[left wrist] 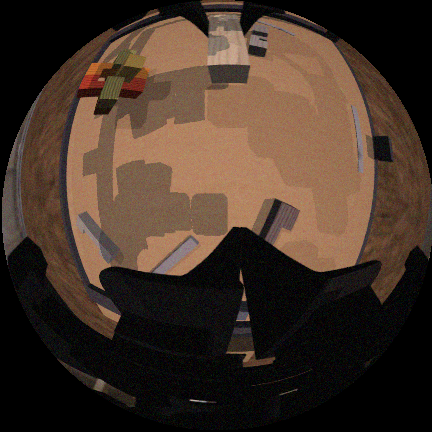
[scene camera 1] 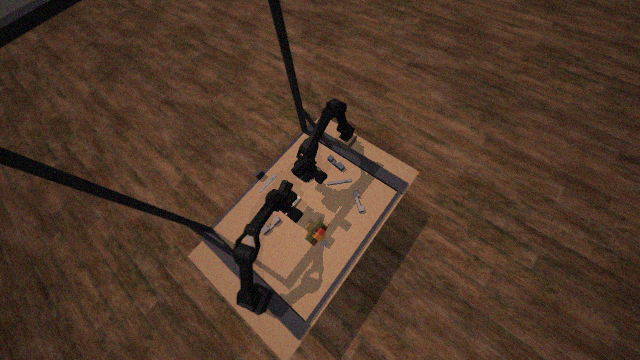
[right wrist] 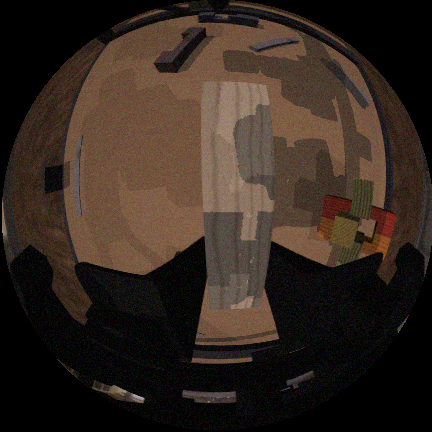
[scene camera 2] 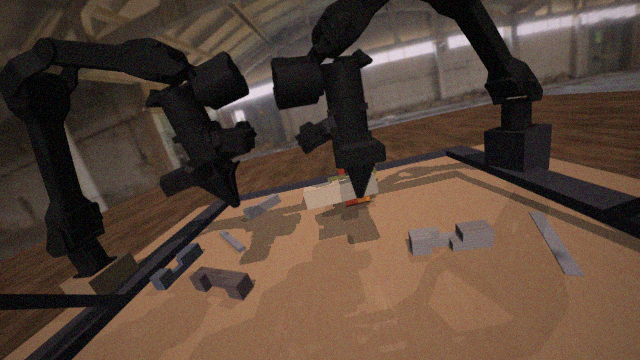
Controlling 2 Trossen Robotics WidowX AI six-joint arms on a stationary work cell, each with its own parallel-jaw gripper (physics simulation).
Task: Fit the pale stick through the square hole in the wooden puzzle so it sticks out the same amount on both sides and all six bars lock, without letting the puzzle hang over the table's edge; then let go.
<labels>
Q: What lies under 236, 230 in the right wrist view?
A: A pale stick.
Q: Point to a dark frame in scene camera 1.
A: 277, 306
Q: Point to a pale stick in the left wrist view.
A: At 227, 59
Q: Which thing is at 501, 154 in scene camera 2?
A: A black arm base.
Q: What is the right gripper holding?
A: A pale stick.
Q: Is the left gripper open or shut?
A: Shut.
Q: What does the left gripper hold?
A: Nothing.
</labels>
